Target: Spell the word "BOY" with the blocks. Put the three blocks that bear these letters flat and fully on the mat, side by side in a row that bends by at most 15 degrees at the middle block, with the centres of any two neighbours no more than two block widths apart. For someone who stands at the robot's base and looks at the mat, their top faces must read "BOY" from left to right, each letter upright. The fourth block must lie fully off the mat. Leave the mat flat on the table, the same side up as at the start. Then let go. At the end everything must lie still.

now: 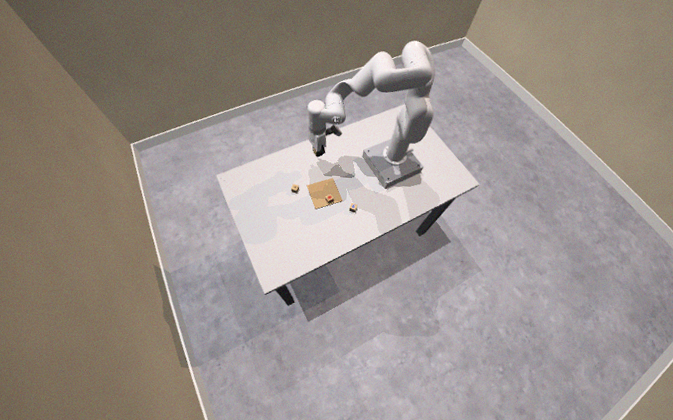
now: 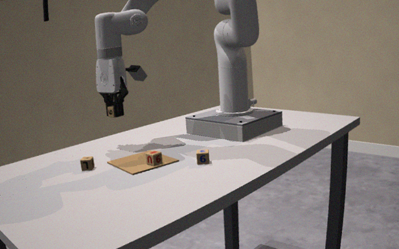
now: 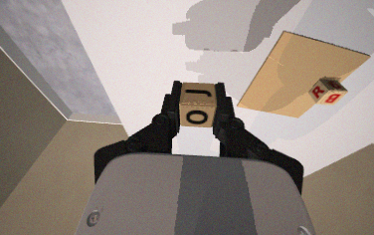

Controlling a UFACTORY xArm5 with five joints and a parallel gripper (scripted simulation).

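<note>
My hand is 170 mm to the right of the tan mat, 120 mm above it and 30 mm short of it. From my hand the other things lie so: wooden block 10 mm below.
</note>
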